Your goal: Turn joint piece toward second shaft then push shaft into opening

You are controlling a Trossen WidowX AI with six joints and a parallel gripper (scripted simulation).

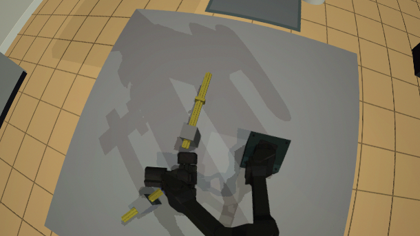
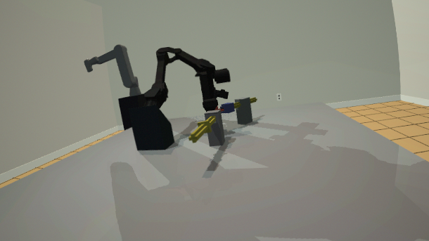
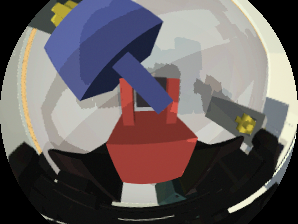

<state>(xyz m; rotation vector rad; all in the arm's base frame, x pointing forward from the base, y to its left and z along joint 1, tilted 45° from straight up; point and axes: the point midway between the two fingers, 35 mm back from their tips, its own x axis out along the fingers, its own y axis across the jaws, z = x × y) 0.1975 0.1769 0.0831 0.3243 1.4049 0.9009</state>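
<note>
The red joint piece is 10 mm ahead of my gripper tip, 10 mm to the left of it and 40 mm above it.
</note>
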